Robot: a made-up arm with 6 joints. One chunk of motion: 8 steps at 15 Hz.
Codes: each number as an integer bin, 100 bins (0 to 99) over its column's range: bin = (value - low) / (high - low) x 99, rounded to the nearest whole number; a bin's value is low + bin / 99 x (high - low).
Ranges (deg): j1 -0.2..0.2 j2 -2..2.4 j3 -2..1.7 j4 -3.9..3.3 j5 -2.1..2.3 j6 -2.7..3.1
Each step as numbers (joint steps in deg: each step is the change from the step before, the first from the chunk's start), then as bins.
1 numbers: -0.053 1.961 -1.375 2.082 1.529 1.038
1 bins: 36 89 17 82 82 64
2 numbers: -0.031 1.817 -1.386 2.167 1.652 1.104
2 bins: 42 86 16 83 84 65
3 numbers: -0.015 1.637 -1.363 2.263 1.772 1.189
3 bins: 46 82 17 85 87 66
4 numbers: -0.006 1.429 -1.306 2.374 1.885 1.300
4 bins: 48 77 19 86 90 68
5 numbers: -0.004 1.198 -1.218 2.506 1.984 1.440
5 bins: 49 72 21 88 92 71
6 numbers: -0.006 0.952 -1.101 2.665 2.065 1.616
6 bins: 48 66 24 90 94 74
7 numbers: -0.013 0.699 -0.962 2.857 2.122 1.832
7 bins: 46 61 28 93 95 77
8 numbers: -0.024 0.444 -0.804 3.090 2.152 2.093
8 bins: 44 55 32 96 96 82
